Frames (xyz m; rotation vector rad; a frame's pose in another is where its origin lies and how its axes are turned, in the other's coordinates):
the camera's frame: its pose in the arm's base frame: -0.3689 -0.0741 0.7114 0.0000 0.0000 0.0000
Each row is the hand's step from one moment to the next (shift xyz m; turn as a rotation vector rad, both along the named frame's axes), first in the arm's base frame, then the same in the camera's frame.
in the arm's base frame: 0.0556 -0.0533 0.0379 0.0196 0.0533 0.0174
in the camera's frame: 0.0556 -0.0533 0.0379 0.0196 0.0533 0.0174
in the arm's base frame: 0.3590 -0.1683 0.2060 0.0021 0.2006 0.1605
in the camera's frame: 0.3590 -0.1683 0.2060 0.0021 0.2006 0.1605
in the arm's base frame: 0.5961 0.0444 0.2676 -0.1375 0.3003 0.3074
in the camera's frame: 0.5961 0.0444 0.2676 -0.1375 0.3003 0.3074
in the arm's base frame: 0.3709 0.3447 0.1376 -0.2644 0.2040 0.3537
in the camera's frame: 0.3709 0.3447 0.1376 -0.2644 0.2040 0.3537
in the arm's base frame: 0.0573 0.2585 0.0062 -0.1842 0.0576 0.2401
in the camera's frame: 0.0573 0.2585 0.0062 -0.1842 0.0576 0.2401
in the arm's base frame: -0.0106 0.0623 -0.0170 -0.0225 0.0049 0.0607
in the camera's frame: -0.0106 0.0623 -0.0170 -0.0225 0.0049 0.0607
